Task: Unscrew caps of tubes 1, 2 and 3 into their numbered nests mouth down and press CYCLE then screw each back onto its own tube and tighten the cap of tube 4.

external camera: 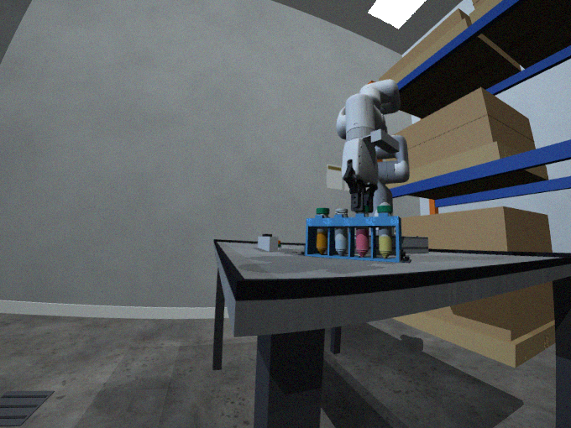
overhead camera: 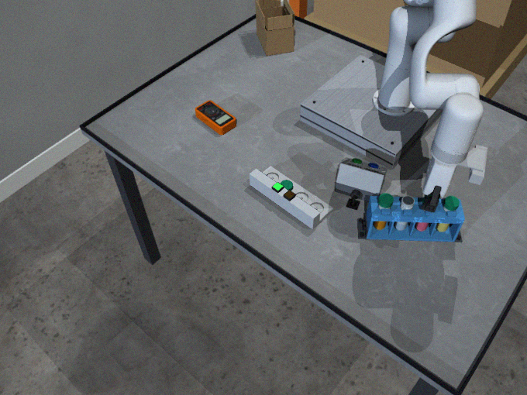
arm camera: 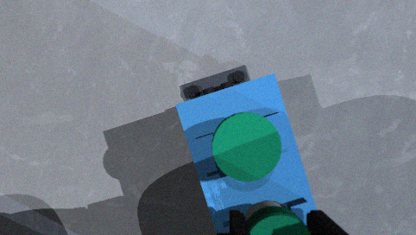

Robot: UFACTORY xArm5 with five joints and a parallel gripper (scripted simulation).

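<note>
My hand is 30 mm short of the threaded neck, 40 mm to the left of it and 10 mm above it. From my hand the other things lie so: green key: 50 mm behind, 230 mm to the right, 60 mm below; then blue key: 60 mm behind, 180 mm to the right, 60 mm below; then key housing: 40 mm behind, 210 mm to the right, 80 mm below.
</note>
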